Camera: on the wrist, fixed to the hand. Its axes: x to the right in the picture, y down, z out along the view.
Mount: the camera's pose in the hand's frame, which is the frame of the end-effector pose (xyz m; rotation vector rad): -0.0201 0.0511 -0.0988 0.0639 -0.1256 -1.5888
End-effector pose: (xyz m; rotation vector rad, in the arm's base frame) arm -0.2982 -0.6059 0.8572 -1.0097 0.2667 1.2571
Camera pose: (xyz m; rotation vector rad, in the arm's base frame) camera -0.3159 -0.6951 0.7900 -0.7214 -0.5396 -0.1534
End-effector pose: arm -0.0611 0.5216 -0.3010 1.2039 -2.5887 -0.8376
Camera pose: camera -0.0446 0.5216 -0.1892 -2.4743 0.9238 0.7064
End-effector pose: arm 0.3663 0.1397 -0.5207 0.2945 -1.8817 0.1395
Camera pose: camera 0.4488 0.2153 -0.5050 1.7254 -1.2739 -0.8973
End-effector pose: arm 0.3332 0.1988 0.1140 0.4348 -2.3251 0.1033
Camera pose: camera 0.3955 0.2723 0.1731 2.1393 -1.4646 -0.6151
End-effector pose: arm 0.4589 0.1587 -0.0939 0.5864 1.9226 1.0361
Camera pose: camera 0.3859 0.1290 -0.0129 -0.7990 1.5858 -0.1132
